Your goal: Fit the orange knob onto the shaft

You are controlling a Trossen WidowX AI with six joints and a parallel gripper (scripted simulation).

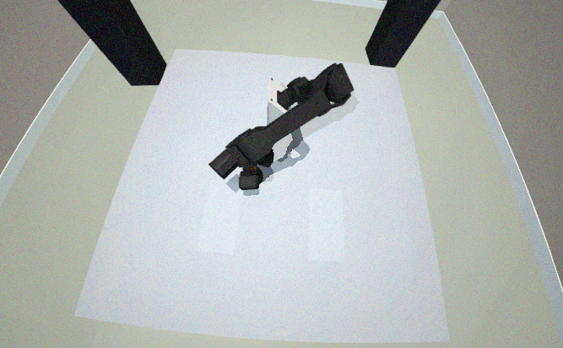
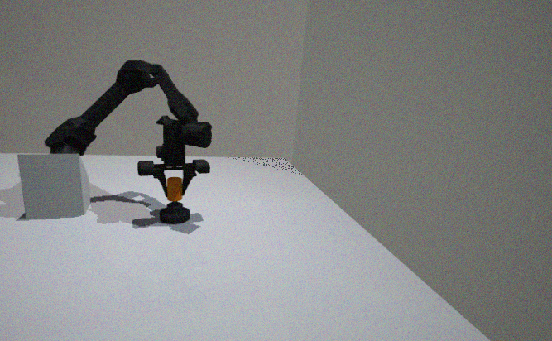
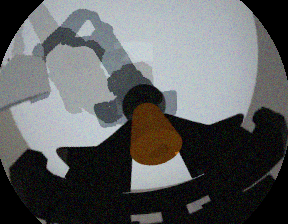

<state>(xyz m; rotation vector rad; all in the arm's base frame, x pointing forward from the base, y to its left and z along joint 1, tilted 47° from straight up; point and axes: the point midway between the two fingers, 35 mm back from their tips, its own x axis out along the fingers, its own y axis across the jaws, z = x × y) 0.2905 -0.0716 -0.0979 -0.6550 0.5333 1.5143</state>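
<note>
Right now the orange knob is 2 cm above my gripper tip. Round my gripper tip: round black pedestal (4 cm below).
</note>
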